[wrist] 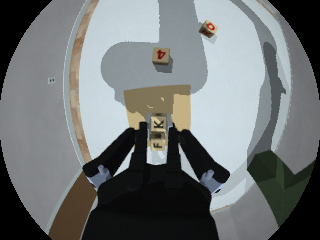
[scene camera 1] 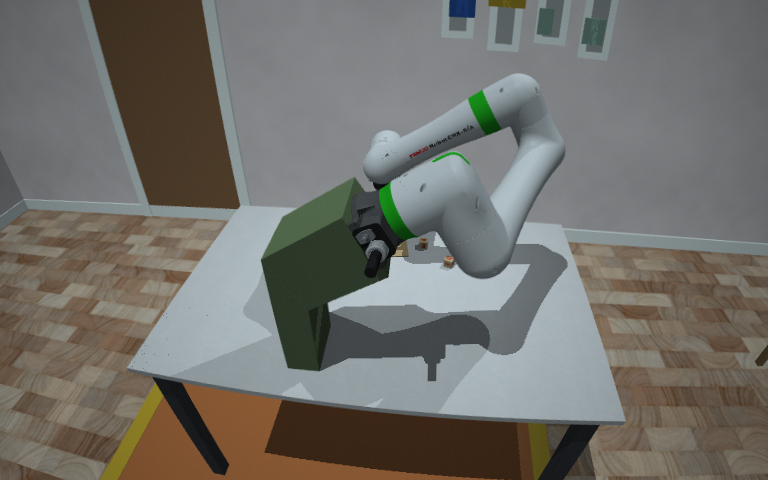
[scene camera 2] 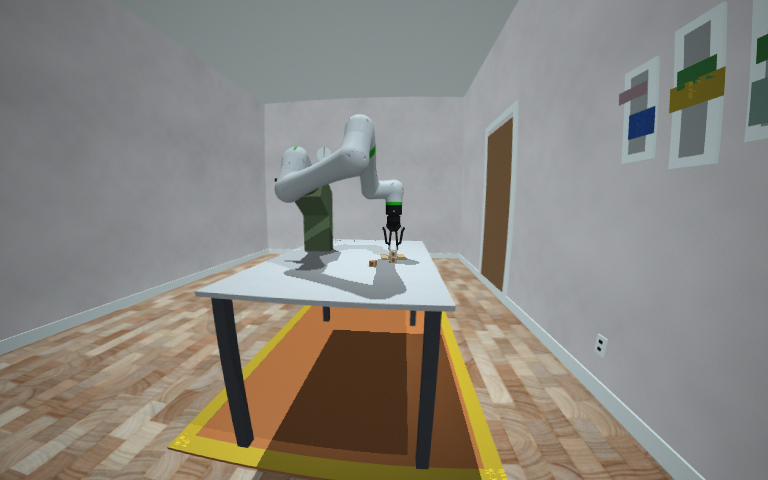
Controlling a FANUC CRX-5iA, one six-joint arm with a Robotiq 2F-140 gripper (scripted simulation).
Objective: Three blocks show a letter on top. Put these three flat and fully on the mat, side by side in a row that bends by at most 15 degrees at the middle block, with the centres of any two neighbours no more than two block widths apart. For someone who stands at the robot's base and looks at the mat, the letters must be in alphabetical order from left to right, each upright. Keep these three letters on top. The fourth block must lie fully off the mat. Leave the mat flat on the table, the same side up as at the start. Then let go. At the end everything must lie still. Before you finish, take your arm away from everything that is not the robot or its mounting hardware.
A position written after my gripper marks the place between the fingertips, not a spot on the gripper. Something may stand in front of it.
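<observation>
There's a tan mat (wrist: 175, 100) that I can see, and I can see my gripper (wrist: 159, 119) as well.
</observation>
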